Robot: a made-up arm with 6 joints.
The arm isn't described. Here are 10 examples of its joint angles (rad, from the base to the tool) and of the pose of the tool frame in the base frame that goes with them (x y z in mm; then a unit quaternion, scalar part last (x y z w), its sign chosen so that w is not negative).
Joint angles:
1: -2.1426 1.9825 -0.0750 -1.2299 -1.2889 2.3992
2: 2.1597 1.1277 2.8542 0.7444 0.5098 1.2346
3: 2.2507 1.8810 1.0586 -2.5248 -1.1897 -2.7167
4: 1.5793 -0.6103 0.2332 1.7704 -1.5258 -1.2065
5: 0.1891 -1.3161 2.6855 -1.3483 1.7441 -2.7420
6: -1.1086 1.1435 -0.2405 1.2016 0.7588 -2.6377
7: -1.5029 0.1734 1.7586 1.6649 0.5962 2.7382
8: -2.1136 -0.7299 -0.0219 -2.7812 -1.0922 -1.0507
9: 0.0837 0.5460 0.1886 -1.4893 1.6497 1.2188
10: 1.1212 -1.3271 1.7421 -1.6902 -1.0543 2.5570
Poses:
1: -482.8 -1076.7 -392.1 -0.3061 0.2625 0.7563 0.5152
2: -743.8 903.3 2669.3 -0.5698 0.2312 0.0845 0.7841
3: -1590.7 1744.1 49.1 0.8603 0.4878 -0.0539 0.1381
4: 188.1 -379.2 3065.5 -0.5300 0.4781 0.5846 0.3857
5: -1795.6 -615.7 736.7 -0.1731 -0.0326 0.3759 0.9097
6: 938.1 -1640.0 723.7 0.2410 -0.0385 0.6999 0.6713
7: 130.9 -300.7 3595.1 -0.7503 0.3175 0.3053 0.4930
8: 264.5 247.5 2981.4 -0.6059 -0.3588 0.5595 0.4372
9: 1689.8 -124.1 2195.2 -0.0044 0.8467 0.2005 0.4928
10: -1183.2 -2073.4 1370.6 -0.1916 0.0356 -0.5666 0.8006
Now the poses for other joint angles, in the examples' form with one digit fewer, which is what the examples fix.
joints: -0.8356 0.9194 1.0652 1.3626 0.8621 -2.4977
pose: 1650 -1627 2269 -0.513 0.247 0.692 0.445
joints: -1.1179 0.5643 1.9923 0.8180 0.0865 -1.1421
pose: 394 -866 3416 -0.586 0.606 -0.208 0.496
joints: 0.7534 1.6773 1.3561 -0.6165 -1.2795 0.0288
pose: 1780 1754 490 0.182 -0.271 -0.769 0.550
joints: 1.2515 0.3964 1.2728 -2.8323 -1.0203 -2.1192
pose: 265 1072 3345 -0.692 0.197 -0.130 0.683
